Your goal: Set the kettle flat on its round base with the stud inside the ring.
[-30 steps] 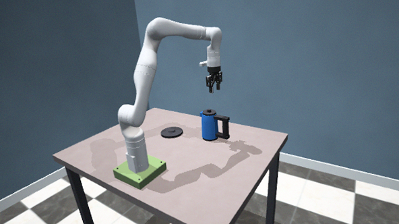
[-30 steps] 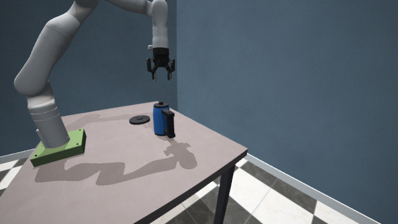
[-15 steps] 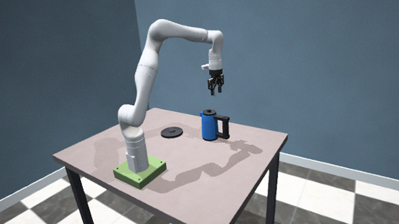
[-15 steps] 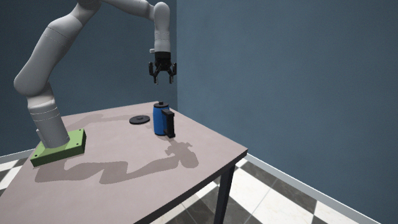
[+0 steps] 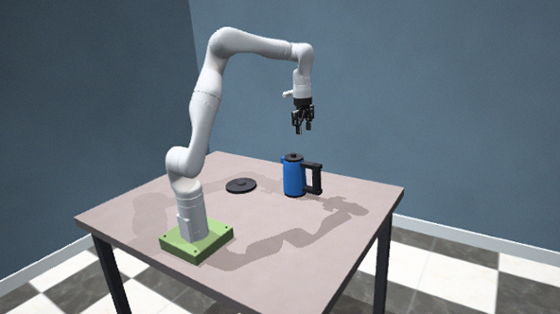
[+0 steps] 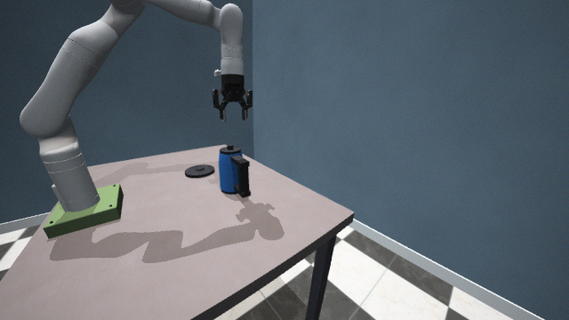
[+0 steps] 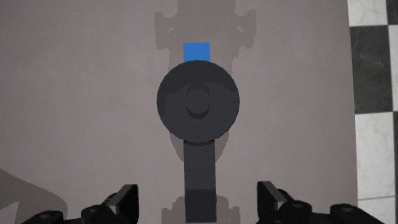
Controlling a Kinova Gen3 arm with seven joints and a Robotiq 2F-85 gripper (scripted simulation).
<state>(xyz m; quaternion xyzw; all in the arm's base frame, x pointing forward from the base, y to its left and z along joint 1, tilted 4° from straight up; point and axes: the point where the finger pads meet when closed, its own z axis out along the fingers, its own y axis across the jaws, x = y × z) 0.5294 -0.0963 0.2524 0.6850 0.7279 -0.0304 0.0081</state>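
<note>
My hand is 20 mm to the right of the blue kettle and 210 mm above it. Also, from my hand: round black base: 100 mm behind, 320 mm to the left, 300 mm below.
</note>
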